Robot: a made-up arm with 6 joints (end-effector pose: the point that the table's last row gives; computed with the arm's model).
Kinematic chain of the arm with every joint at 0, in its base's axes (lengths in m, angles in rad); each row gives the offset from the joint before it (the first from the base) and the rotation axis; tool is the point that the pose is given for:
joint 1: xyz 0 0 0.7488 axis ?
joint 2: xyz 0.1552 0 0 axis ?
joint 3: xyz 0 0 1.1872 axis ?
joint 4: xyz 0 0 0.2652 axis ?
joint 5: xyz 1.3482 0 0 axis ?
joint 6: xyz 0.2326 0 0 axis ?
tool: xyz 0 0 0
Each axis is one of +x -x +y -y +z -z.
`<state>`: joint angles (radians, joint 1 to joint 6).
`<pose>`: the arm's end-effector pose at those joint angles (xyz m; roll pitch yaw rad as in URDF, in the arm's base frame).
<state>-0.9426 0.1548 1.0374 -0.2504 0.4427 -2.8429</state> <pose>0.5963 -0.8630 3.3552 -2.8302 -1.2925 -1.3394</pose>
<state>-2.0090 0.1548 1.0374 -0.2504 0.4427 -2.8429</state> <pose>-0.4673 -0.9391 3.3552 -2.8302 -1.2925 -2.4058</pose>
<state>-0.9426 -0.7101 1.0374 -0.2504 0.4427 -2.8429</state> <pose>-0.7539 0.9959 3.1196 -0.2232 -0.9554 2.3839</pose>
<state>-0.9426 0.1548 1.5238 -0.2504 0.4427 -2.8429</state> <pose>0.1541 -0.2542 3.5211 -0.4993 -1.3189 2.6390</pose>
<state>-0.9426 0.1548 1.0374 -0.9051 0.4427 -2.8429</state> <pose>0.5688 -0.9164 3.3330 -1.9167 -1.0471 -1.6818</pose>
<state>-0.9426 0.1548 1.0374 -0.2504 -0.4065 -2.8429</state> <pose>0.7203 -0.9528 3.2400 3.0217 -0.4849 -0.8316</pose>
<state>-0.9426 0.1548 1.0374 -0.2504 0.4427 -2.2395</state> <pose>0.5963 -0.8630 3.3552 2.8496 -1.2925 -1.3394</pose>
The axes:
joint 1: +z
joint 2: +y
joint 3: -y
joint 4: -x
joint 5: -y
joint 6: -x

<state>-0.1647 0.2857 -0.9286 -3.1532 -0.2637 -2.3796</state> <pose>1.3257 -0.2211 0.5277 -0.7550 0.9506 -0.1699</pose>
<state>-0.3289 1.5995 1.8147 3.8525 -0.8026 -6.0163</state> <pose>2.6220 -0.7795 1.4201 1.8190 -0.7488 0.3664</pose>
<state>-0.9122 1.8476 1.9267 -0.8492 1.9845 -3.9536</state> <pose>1.4133 -2.0876 0.9281 -0.3356 -0.6080 -3.0611</pose>
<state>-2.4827 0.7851 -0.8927 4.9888 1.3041 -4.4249</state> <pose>-1.0560 -0.5447 0.1522 -1.9659 0.2944 2.4763</pose>
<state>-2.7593 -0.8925 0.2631 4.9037 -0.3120 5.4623</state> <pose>0.3660 0.0716 3.0314 1.6624 -1.0109 -2.1559</pose>
